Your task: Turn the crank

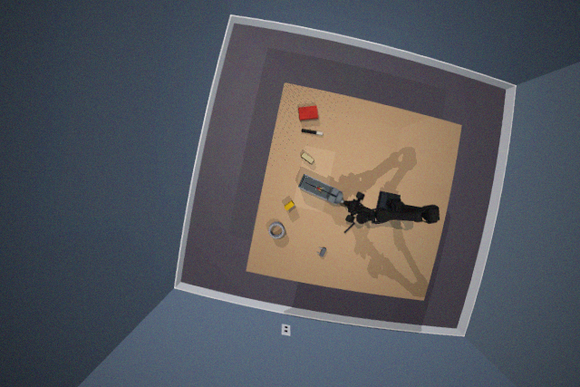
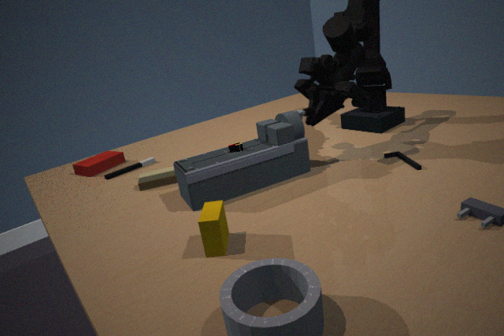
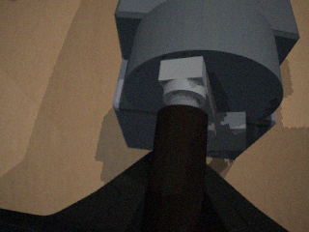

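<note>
Now: the red pointer 18 cm ahead of my gripper tip, 2 cm to the right of it and 1 cm below it. The rest, counted from my gripper tip: black hex key (13 cm behind, 13 cm to the left, 9 cm below); yellow block (31 cm ahead, 15 cm to the left, 6 cm below); black crank handle (2 cm behind, 3 cm above).
</note>
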